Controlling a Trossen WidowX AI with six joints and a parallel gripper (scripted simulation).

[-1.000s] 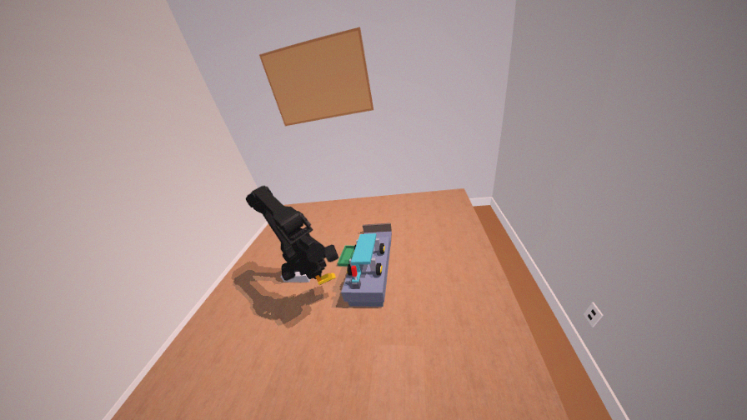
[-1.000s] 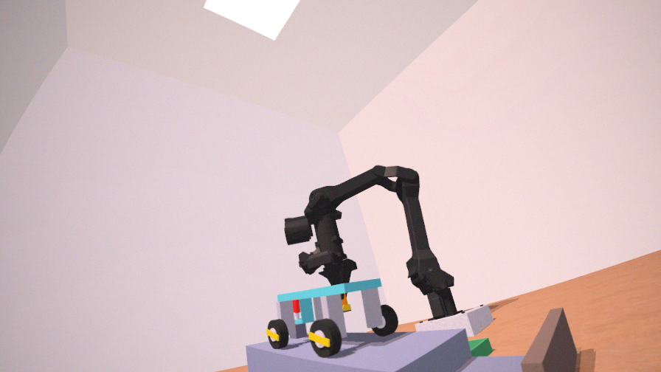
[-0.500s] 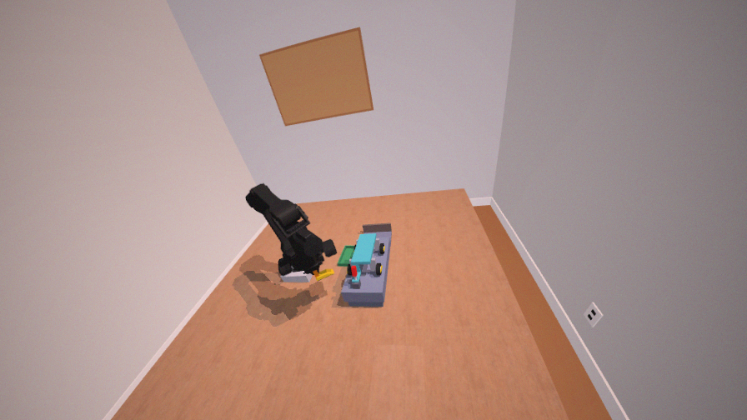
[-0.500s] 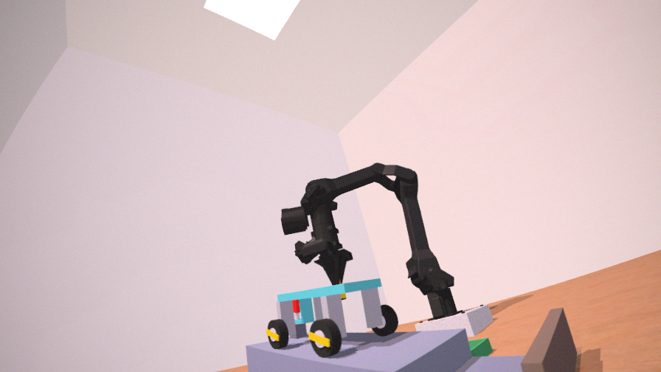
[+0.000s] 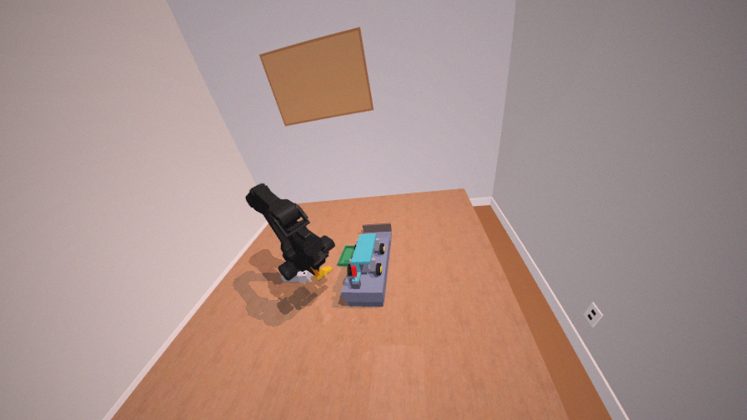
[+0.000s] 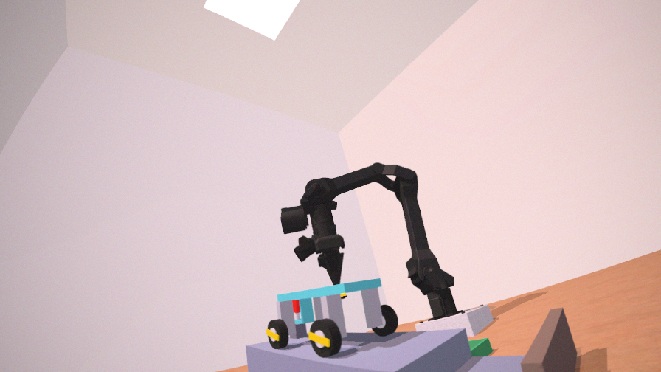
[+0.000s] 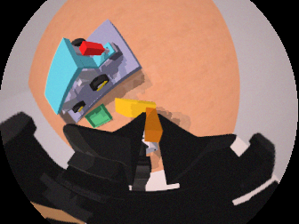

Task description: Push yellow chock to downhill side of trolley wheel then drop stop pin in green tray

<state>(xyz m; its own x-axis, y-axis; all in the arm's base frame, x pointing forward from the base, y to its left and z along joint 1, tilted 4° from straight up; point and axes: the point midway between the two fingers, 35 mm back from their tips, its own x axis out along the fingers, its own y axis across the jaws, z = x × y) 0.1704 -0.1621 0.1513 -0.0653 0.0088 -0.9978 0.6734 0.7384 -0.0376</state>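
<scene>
The yellow chock lies 1 cm ahead of my gripper tip, 2 cm to the left of it and 1 cm below it. Also, from my gripper tip: trolley: 16 cm ahead, 12 cm to the left, 6 cm below; then red-headed stop pin: 13 cm ahead, 1 cm to the left, 4 cm below; then grey ramp: 16 cm ahead, 13 cm to the left, 13 cm below.
</scene>
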